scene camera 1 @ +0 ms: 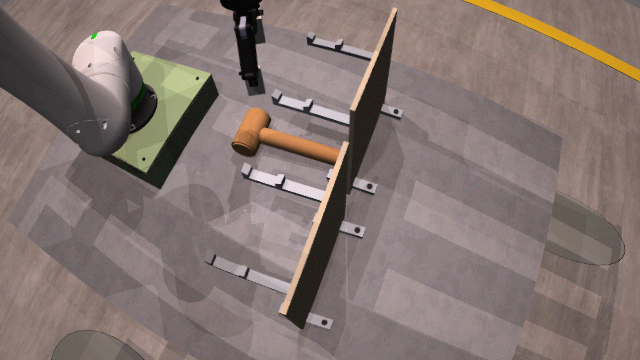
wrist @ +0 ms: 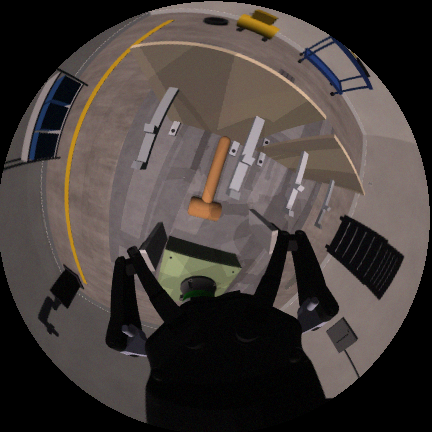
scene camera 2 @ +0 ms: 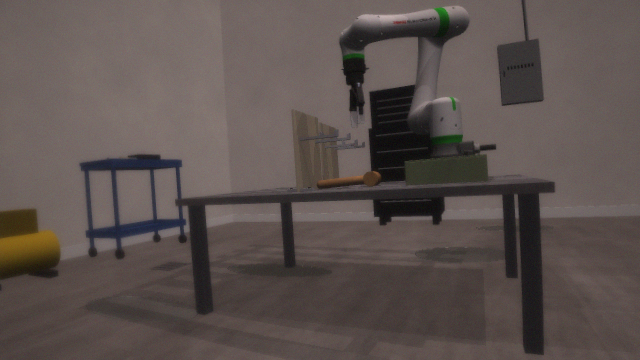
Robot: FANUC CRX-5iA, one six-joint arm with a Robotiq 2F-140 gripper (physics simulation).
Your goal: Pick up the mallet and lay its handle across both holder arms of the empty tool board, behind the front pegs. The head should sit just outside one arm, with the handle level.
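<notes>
The orange mallet point(scene camera 1: 300, 145) point(scene camera 2: 345, 181) point(wrist: 216, 167) lies on the table, its head toward the robot base and its handle toward the upright boards. In the scene camera 1 view, the upper board point(scene camera 1: 372, 95) and the lower board point(scene camera 1: 322, 235) each have two grey holder arms with pegs. No tool hangs on either. The handle's end is hidden behind the boards there. My gripper point(scene camera 1: 254, 82) point(scene camera 2: 357, 119) point(wrist: 206, 224) is open and empty, high above the table and above arm level. It appears edge-on in scene camera 1, to the upper side of the mallet's head.
The green base block point(scene camera 1: 172, 95) point(scene camera 2: 446, 170) point(wrist: 200, 260) carries the robot on the table point(scene camera 2: 545, 186). Holder arms jut from the boards toward the base. A blue cart point(scene camera 2: 117, 164), a black tool cabinet point(scene camera 2: 395, 120) and a wall box point(scene camera 2: 520, 72) stand or hang away from the table.
</notes>
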